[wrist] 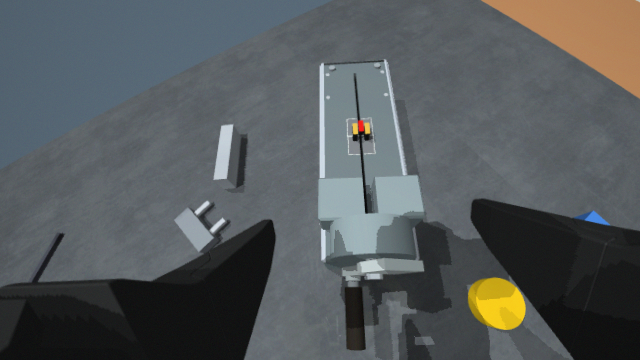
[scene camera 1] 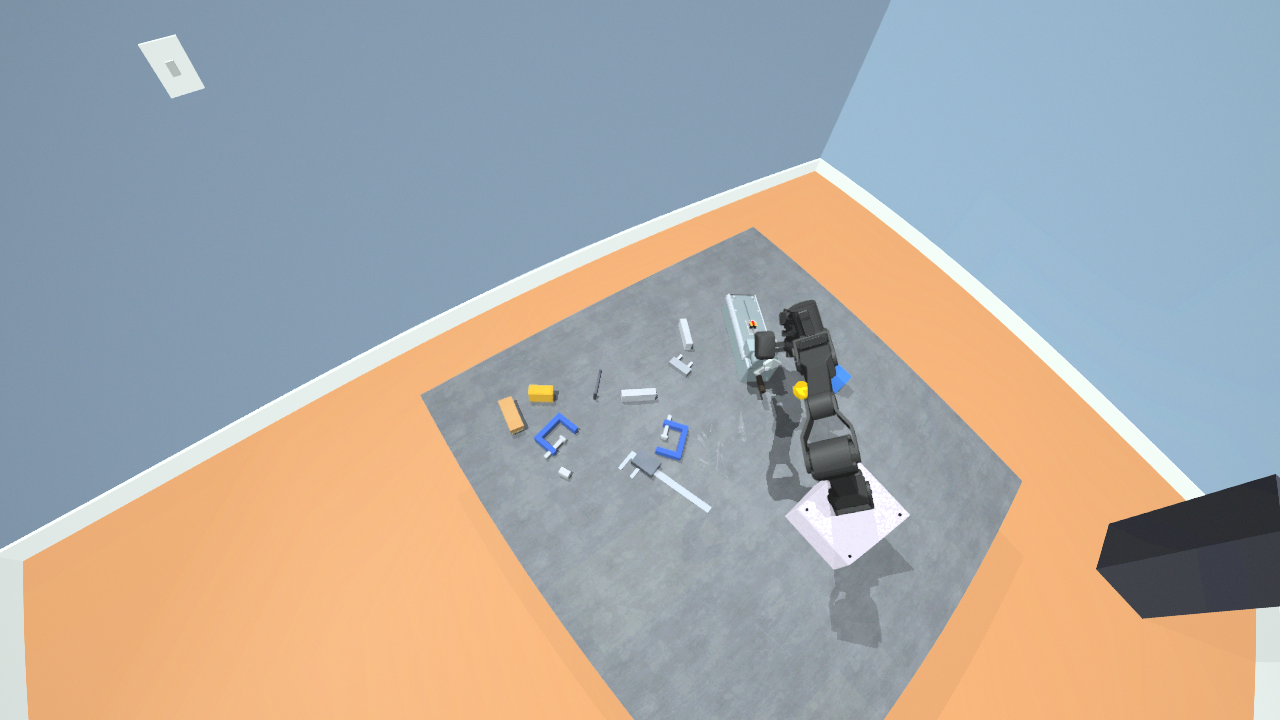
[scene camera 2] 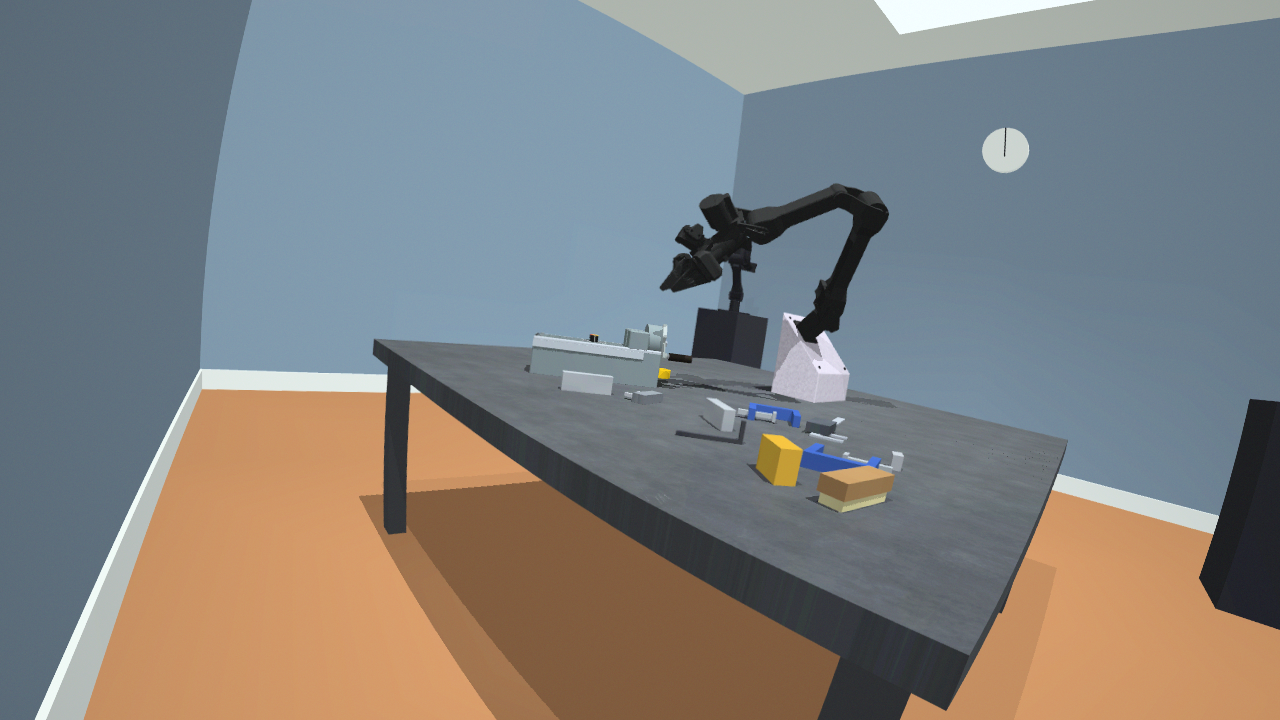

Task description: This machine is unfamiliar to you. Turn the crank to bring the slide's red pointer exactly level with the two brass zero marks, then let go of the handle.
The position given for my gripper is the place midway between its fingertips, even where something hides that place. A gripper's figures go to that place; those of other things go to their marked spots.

Labels:
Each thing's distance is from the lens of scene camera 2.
my gripper (scene camera 2: 666,290): 109 cm
yellow block (scene camera 2: 779,459): 54 cm
tan block (scene camera 2: 844,490): 50 cm

